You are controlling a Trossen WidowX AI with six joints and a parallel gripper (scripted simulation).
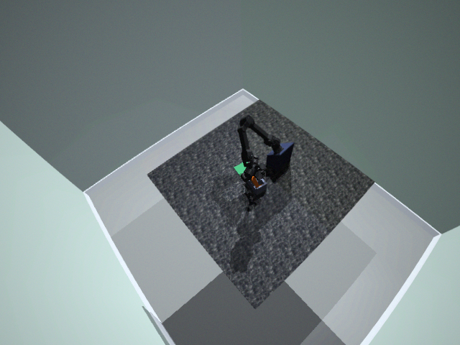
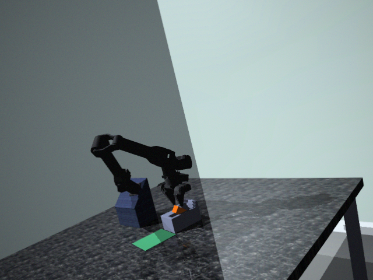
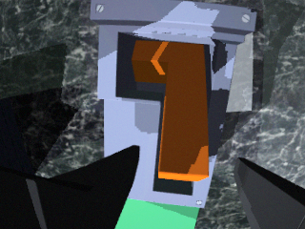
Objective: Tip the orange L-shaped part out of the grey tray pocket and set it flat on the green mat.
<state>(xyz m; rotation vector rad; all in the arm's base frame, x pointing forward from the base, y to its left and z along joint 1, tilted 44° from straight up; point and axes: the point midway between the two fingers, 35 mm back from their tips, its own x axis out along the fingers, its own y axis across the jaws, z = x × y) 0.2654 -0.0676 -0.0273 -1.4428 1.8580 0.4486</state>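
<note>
The orange l-shaped part is 1 cm behind my gripper tip, 4 cm to the left of it and 5 cm below it. Round my gripper tip: green mat 6 cm behind, 13 cm to the right, 11 cm below.
</note>
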